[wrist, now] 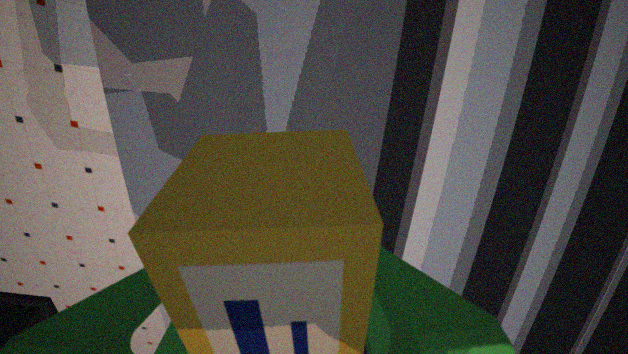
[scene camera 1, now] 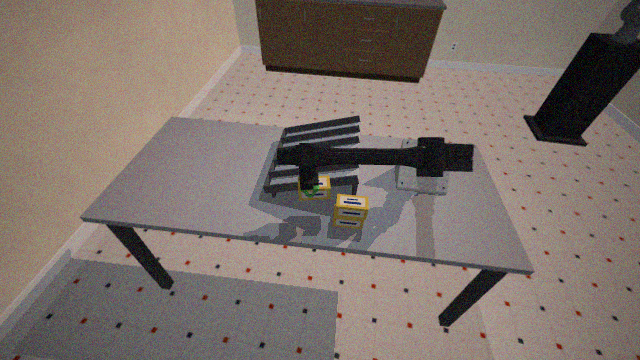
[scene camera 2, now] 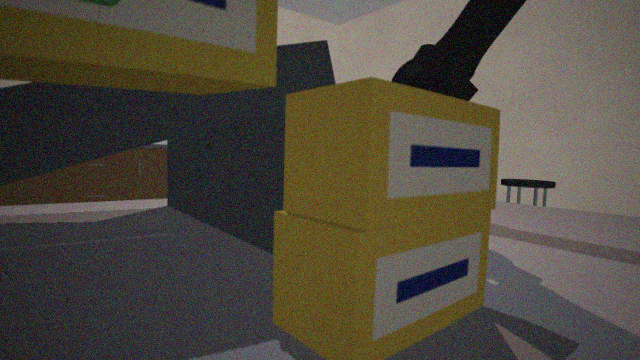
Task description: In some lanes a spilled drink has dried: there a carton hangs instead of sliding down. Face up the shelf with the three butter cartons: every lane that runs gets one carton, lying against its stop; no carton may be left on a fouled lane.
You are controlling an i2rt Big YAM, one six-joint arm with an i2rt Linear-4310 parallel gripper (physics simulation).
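My gripper is shut on a yellow butter carton, its green fingers on two opposite sides. The carton is in the air in front of the shelf's near side. The other two cartons are stacked on the table, right of the gripper in scene camera 1: the upper carton rests on the lower carton, slightly offset. The dark slanted shelf has parallel dividers between its lanes. The arm covers its middle lanes. No spill stain can be made out.
The shelf and the carton stack stand on the grey table. The arm's pale base plate is at the right of the shelf, and the arm reaches across above the shelf. A brown cabinet and a black pedestal stand beyond the table.
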